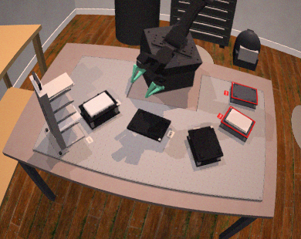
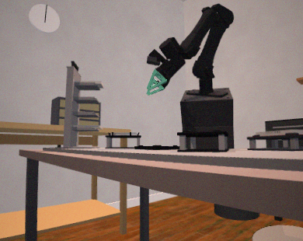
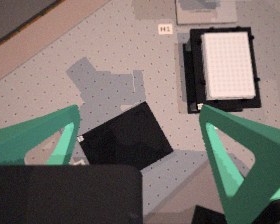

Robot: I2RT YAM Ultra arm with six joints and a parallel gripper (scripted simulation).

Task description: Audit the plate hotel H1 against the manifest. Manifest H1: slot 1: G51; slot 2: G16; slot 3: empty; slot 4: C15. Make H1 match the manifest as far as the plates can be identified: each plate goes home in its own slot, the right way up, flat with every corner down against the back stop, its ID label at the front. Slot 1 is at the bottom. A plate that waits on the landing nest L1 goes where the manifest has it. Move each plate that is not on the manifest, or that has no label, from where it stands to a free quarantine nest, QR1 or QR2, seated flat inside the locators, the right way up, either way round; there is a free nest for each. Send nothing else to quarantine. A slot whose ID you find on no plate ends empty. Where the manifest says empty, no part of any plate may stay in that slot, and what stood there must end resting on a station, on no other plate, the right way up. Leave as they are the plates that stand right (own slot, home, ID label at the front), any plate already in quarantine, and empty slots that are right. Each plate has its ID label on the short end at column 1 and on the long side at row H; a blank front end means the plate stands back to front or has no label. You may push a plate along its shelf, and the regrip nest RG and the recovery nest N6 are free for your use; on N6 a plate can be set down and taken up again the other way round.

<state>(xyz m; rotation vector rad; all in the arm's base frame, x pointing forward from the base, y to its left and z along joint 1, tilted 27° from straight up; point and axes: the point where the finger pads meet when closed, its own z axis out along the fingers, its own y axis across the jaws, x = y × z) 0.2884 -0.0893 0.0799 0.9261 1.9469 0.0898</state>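
My gripper is now 20 cm to the left of the black regrip nest, 19 cm above it and 1 cm past it. Round my hand: recovery nest N6: 24 cm below, 4 cm to the left, 1 cm behind; then RG label: 24 cm below, 14 cm to the right, 9 cm behind; then N6 tag: 24 cm below, 14 cm to the left, 1 cm ahead.
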